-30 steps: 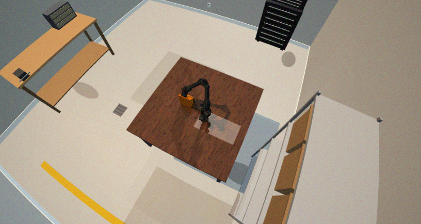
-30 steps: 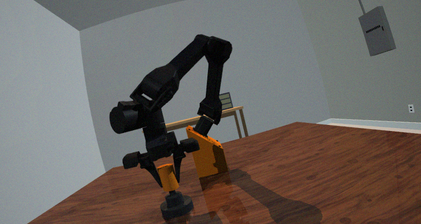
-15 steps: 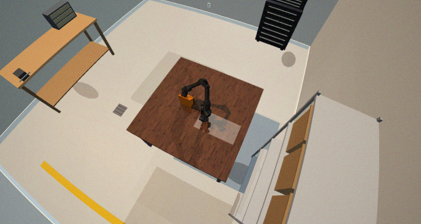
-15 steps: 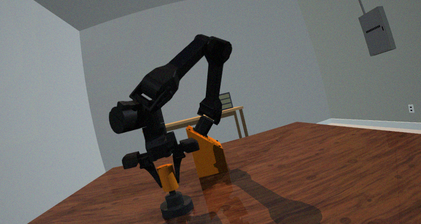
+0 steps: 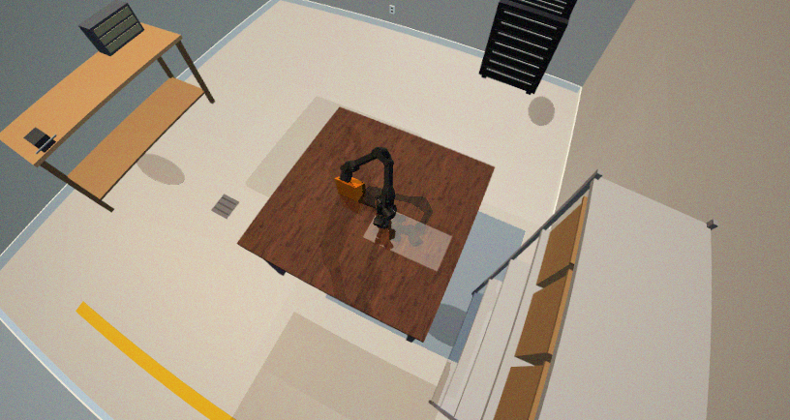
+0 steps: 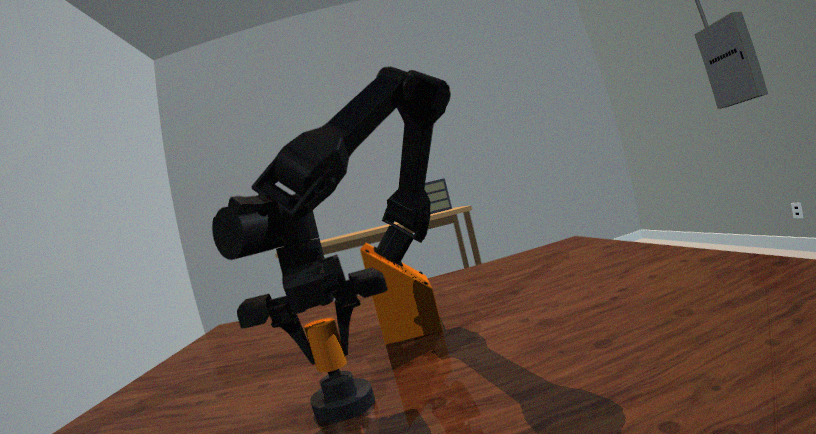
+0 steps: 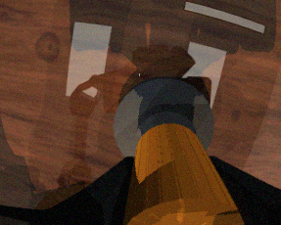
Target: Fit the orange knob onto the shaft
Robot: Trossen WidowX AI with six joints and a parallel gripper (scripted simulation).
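Right now my gripper tip is 20 mm below the orange knob. Round my gripper tip: dark pedestal (40 mm below).
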